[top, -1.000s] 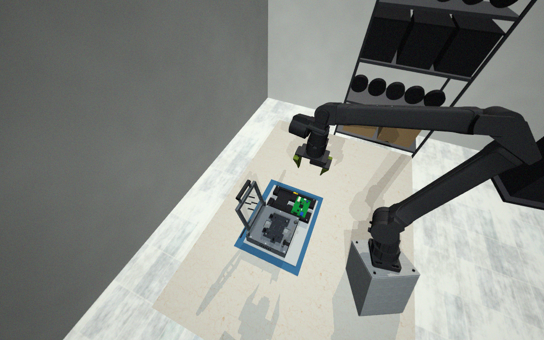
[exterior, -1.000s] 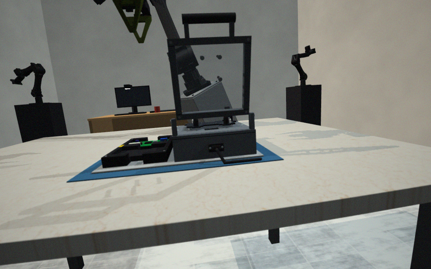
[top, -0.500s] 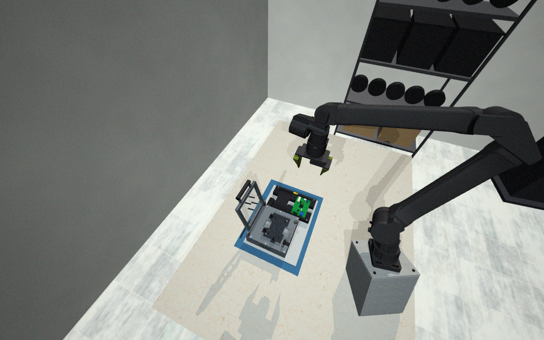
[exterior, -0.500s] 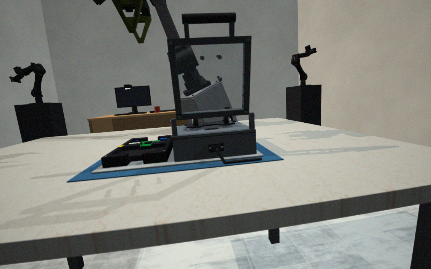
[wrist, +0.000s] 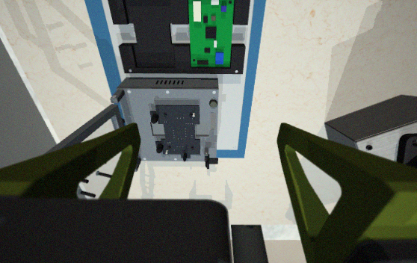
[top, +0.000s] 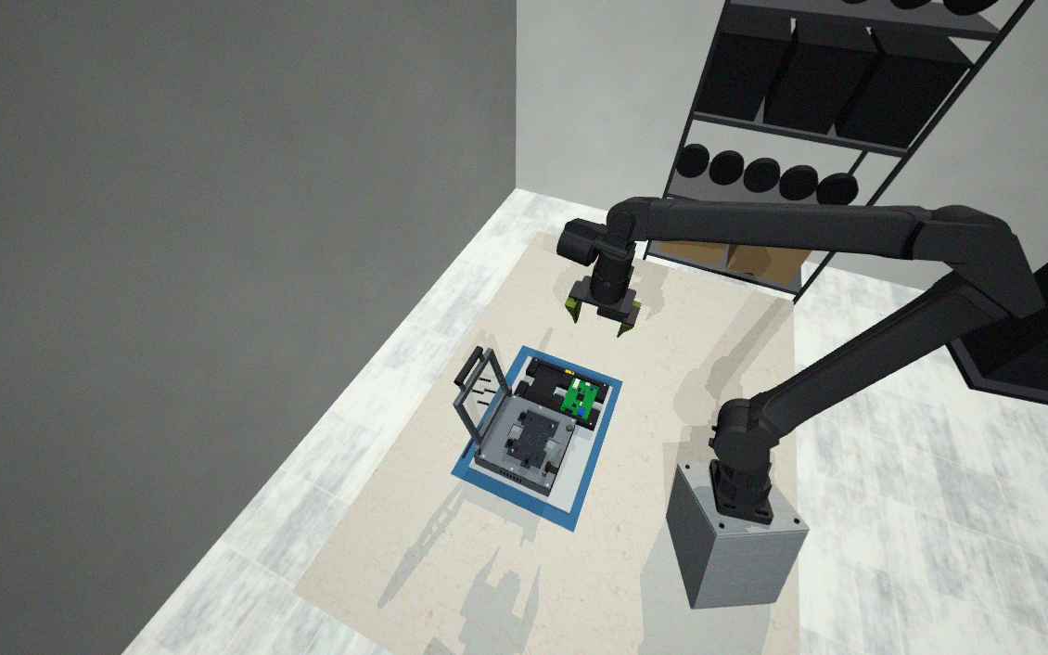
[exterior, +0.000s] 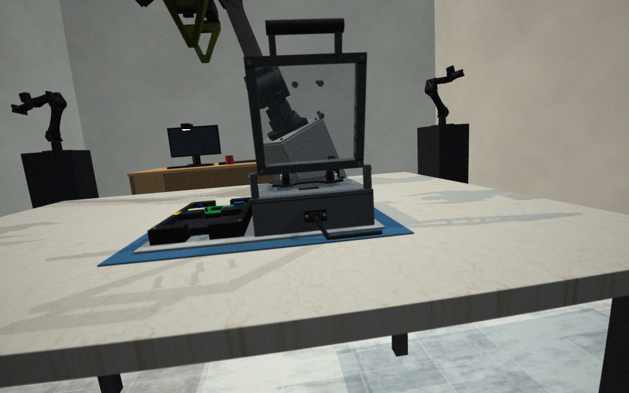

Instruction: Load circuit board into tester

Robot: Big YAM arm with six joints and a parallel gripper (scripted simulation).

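Right now my hand is 290 mm above the green circuit board. The rest, counted from my hand: latch hook 230 mm to the left, 220 mm below, 30 mm ahead; dark plate 240 mm below, 160 mm to the left, 90 mm ahead; clear lid 210 mm ahead, 140 mm to the left, 130 mm below.
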